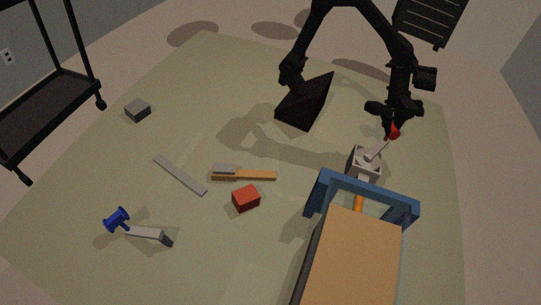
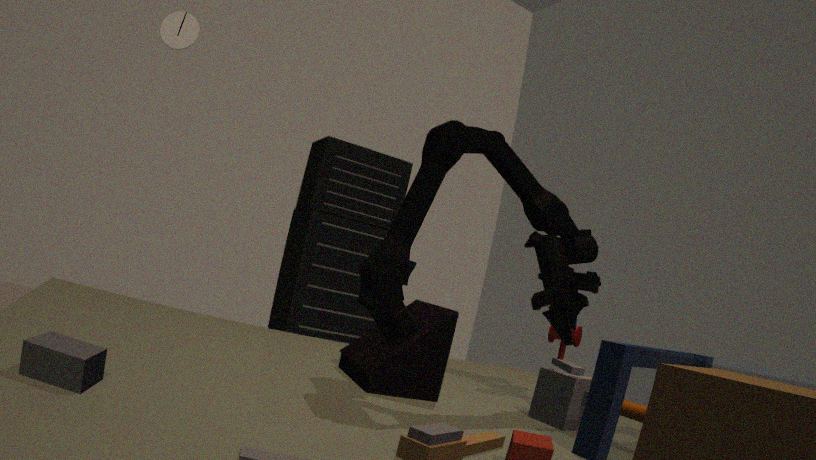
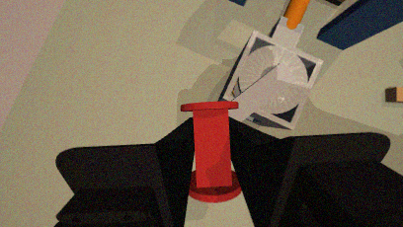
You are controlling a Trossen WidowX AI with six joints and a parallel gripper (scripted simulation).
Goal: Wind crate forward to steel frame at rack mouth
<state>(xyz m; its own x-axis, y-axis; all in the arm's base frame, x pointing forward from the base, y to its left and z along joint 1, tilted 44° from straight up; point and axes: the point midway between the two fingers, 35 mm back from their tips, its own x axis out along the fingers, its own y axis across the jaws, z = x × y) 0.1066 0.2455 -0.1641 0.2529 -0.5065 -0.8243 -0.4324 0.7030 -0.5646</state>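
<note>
Right now the grey winch is 100 mm below my gripper tip, 60 mm to the right of it and 60 mm ahead of it. Round my gripper tip: red-knobbed winch handle (30 mm below, 20 mm to the right, 20 mm ahead); wooden brush (380 mm to the right, 210 mm ahead, 110 mm below); red knob (10 mm to the right, 10 mm behind).
</note>
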